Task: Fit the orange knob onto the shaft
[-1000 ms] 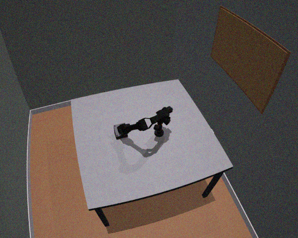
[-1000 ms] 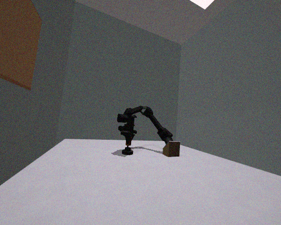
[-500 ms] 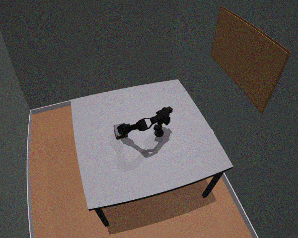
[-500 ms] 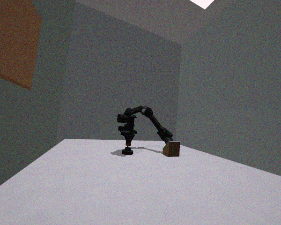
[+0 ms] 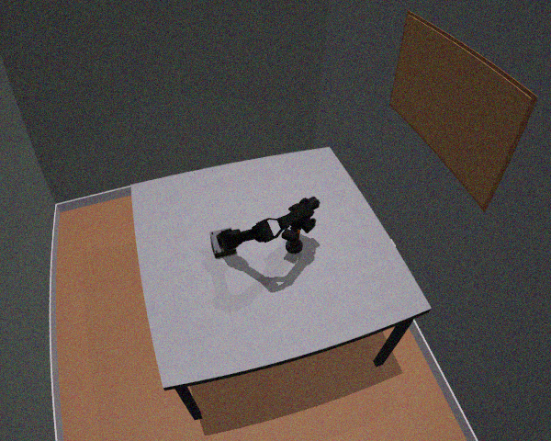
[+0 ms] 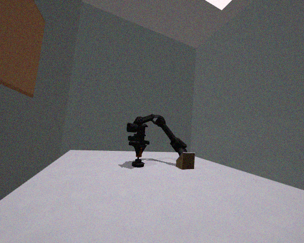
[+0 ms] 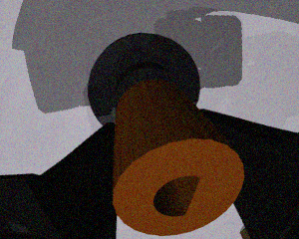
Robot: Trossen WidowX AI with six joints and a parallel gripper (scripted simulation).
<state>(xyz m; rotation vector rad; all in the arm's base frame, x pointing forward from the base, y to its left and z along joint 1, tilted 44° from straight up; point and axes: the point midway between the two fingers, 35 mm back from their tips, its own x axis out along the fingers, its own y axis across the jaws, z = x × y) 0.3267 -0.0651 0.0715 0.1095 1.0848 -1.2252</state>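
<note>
My gripper tip is now 20 mm below the orange knob. The rest, counted from my gripper tip: pedestal: 40 mm below.
</note>
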